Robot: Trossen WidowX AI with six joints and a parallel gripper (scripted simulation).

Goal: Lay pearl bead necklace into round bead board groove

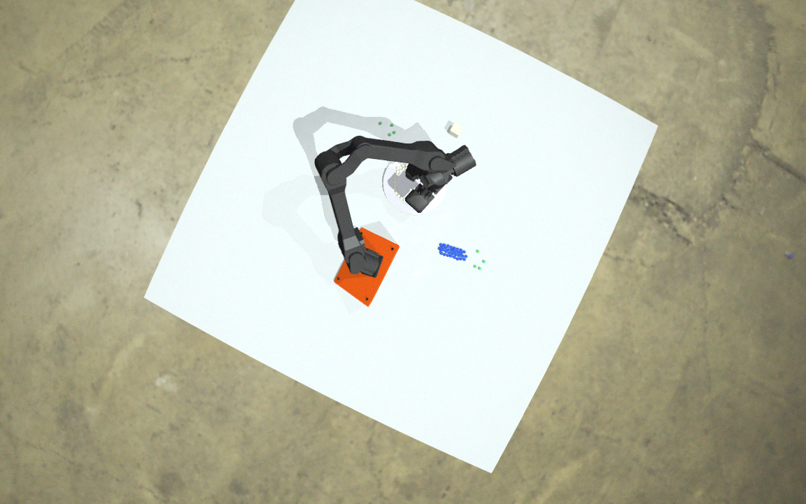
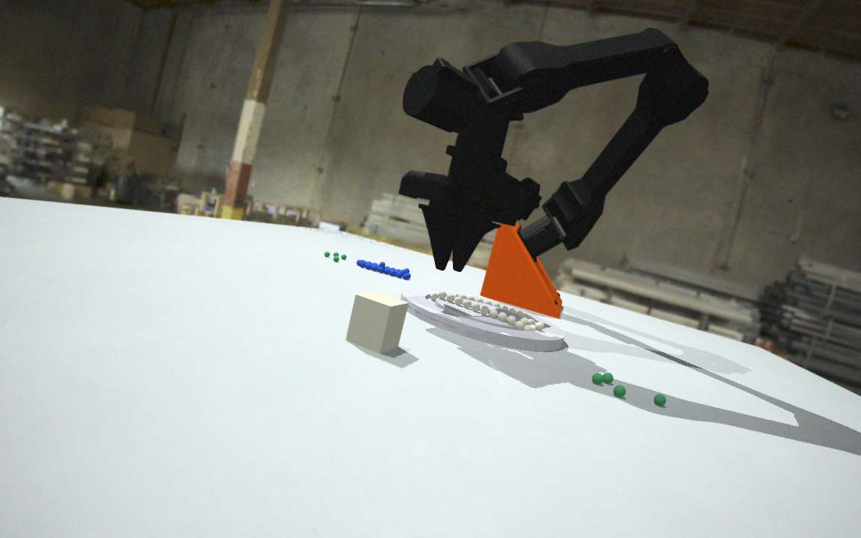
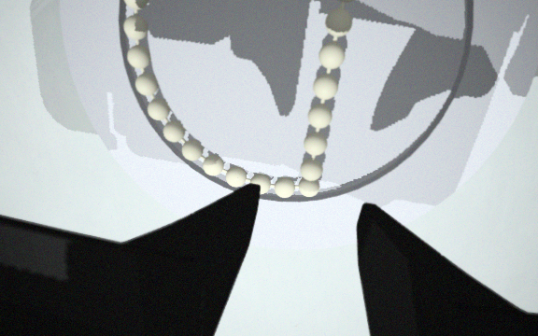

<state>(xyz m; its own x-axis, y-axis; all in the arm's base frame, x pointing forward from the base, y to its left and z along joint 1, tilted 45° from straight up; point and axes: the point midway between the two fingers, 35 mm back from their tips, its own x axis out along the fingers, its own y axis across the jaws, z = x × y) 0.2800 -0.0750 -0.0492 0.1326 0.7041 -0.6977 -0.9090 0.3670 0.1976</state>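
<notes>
Right now the round bead board is 50 mm to the left of my gripper tip and 40 mm below it. The rest, counted from my gripper tip: cream cube: 210 mm ahead, 10 mm to the right, 30 mm below.
</notes>
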